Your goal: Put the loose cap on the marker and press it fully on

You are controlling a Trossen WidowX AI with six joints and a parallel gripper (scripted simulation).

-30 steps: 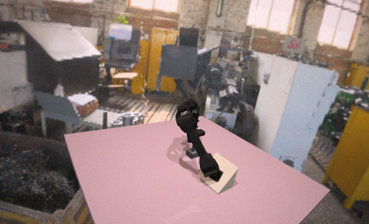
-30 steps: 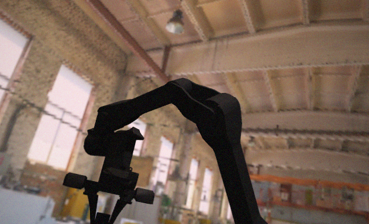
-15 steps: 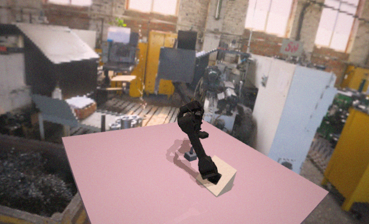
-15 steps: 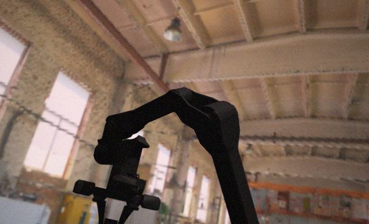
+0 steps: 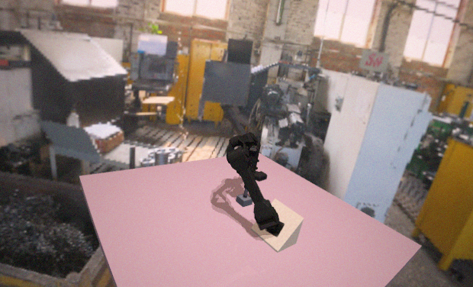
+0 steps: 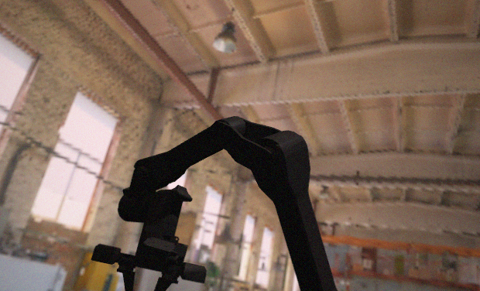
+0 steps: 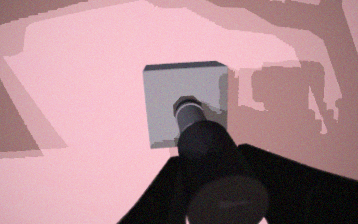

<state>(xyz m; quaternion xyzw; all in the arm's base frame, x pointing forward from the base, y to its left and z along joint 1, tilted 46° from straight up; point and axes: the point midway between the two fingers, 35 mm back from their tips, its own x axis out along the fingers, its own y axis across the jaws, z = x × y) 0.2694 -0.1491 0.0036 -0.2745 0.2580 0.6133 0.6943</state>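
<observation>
My gripper tip is now 90 mm above the holder block. The rest, counted from my gripper tip: cap: 10 mm above.
</observation>
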